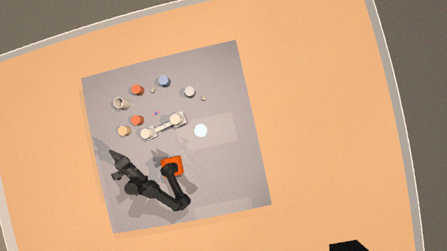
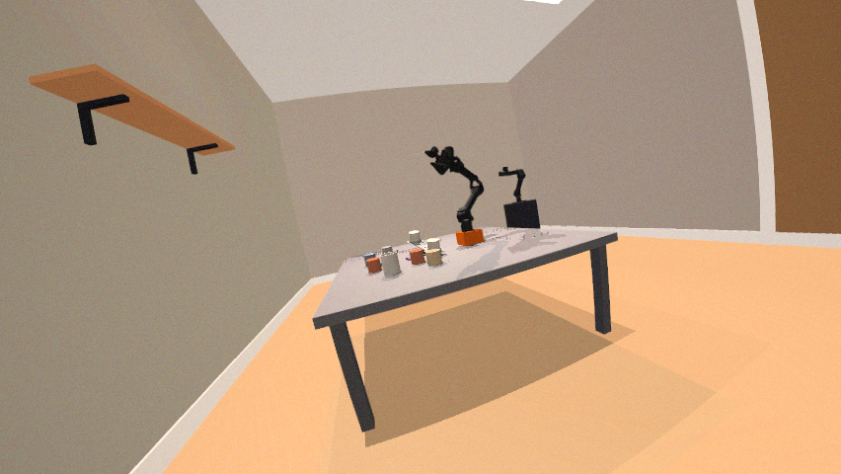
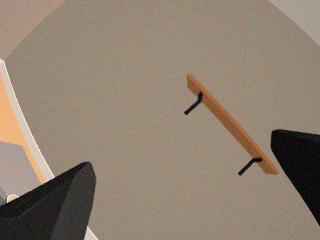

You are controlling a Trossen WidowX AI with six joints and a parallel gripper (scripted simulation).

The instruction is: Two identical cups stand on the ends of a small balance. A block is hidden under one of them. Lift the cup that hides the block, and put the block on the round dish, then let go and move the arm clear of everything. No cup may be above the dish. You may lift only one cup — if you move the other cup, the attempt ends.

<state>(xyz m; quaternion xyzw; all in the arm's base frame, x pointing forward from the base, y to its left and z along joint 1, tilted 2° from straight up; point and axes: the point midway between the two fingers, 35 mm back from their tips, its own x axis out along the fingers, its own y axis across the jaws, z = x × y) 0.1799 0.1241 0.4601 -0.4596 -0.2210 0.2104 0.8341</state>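
Now: gripper tip 70 mm short of the pale grey block, 40 mm to the right of it and 510 mm above it. Also, from my gripper tip: blue eraser 220 mm ahead, 20 mm to the right, 550 mm below; balance beam 110 mm ahead, 90 mm to the right, 510 mm below; tan cup 100 mm ahead, 250 mm to the left, 520 mm below.
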